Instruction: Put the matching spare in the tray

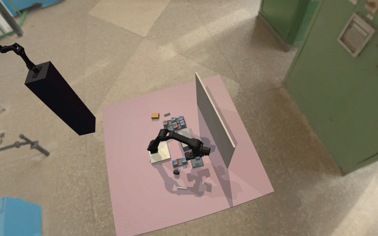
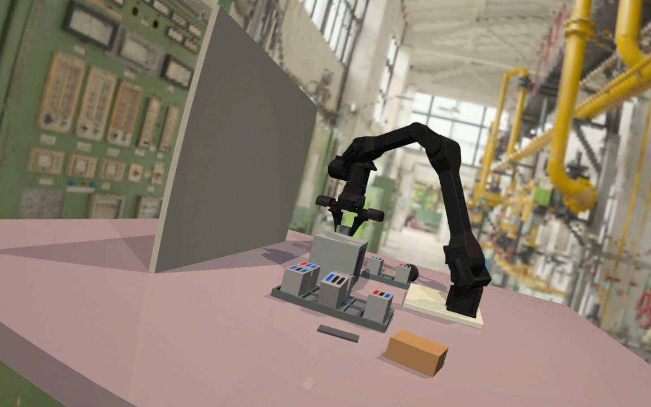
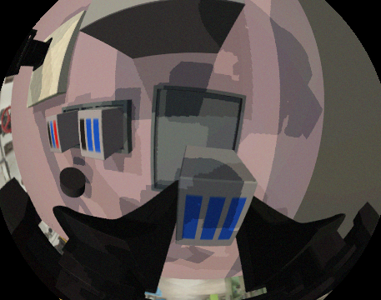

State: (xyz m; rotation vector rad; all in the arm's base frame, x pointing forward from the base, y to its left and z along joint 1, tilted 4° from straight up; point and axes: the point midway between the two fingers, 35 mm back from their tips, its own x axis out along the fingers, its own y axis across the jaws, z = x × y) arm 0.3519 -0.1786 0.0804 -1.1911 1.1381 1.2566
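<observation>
The dark square tray lies 10 mm behind my gripper tip, 10 mm to the left of it and 70 mm below it. The rest, counted from my gripper tip: mounted unit 60 mm behind, 200 mm to the left, 20 mm below; grey wall panel 180 mm ahead, 220 mm to the left, 150 mm above; rack 150 mm behind, 20 mm to the left, 70 mm below.
</observation>
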